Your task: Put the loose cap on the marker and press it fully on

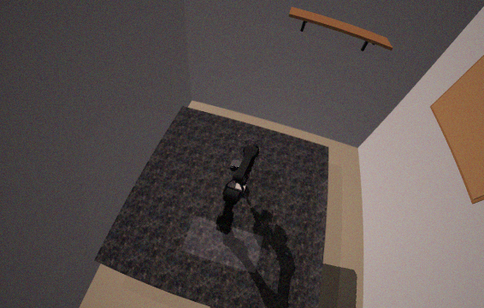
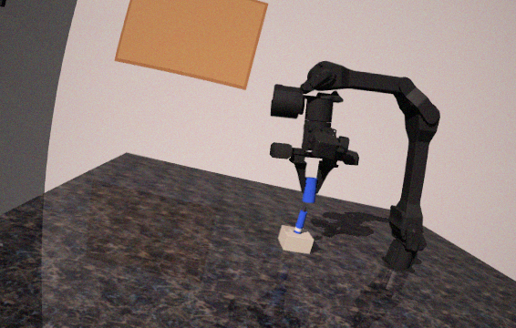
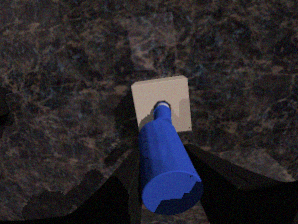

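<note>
Now: the holder block 11 cm below my gripper tip. Also, from my gripper tip: blue cap 1 cm above.
</note>
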